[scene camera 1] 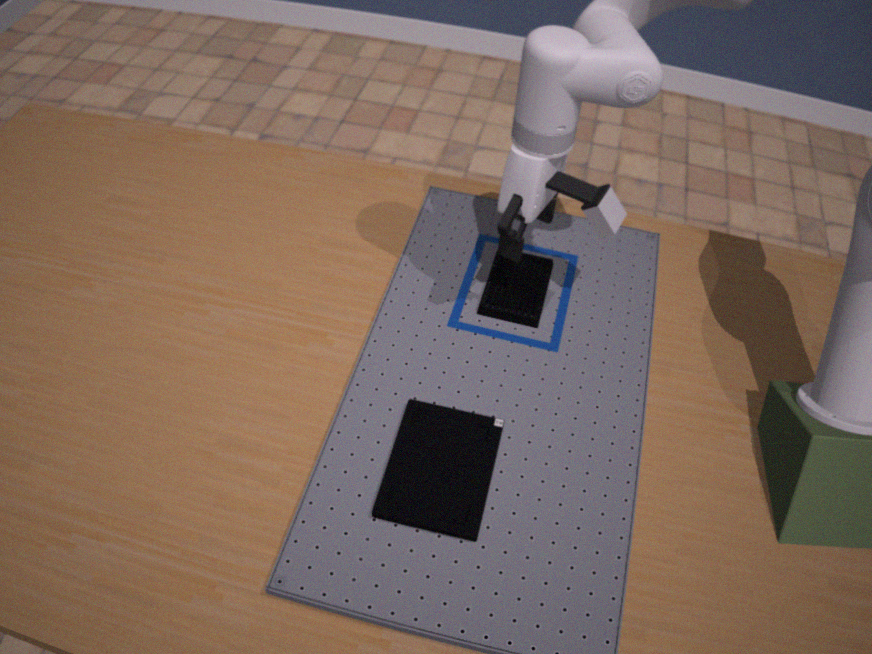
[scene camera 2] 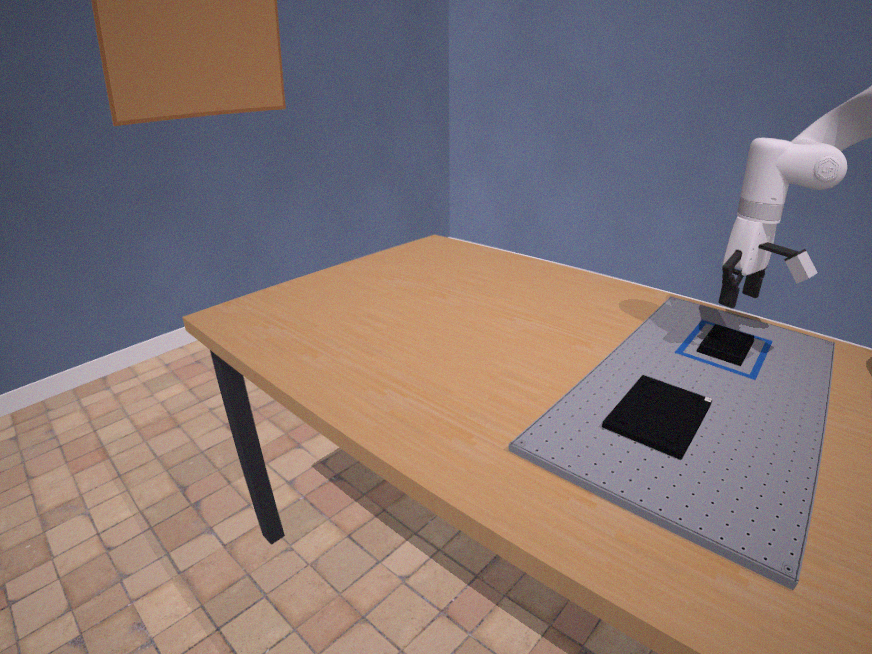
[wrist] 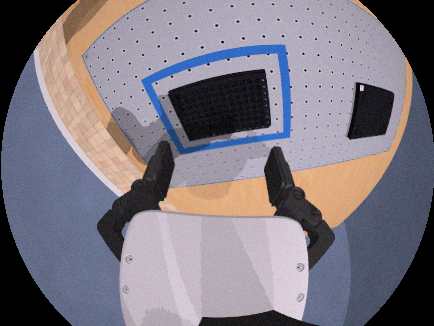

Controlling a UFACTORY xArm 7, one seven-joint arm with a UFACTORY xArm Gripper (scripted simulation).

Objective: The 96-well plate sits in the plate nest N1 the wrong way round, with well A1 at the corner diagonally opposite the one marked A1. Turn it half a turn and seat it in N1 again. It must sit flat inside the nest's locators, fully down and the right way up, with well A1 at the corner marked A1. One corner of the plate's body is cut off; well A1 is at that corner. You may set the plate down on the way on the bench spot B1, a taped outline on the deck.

Scene:
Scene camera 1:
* gripper: 525, 237
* black 96-well plate: 514, 292
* black plate nest N1: 440, 466

